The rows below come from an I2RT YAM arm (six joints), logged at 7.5 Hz.
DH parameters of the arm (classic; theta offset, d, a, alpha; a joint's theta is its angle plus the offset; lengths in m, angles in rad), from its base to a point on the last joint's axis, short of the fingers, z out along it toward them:
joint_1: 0 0.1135 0.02 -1.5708
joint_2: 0 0 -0.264 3.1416
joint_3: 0.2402 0 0.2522 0
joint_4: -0.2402 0 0.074 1.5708
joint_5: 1.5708 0 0 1.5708
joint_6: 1.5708 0.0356 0 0
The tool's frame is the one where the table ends.
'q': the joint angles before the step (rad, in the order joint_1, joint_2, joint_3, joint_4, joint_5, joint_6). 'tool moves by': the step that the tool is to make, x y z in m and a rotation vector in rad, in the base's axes. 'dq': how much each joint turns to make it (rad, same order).
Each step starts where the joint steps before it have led.
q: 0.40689 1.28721 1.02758 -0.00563 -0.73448 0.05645
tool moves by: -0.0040 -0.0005 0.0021 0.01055 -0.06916 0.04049
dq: 0.00080 -0.01603 -0.02009 0.04674 -0.03424 -0.03663
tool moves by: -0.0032 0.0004 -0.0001 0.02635 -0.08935 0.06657
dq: 0.00025 -0.00885 -0.03397 0.09345 -0.06302 -0.03368
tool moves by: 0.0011 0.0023 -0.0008 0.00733 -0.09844 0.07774
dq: 0.00000 0.01474 -0.01061 0.06869 -0.07279 -0.06545
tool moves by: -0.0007 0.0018 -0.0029 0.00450 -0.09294 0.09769
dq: -0.00005 0.01232 -0.01450 0.05498 -0.09414 -0.07238
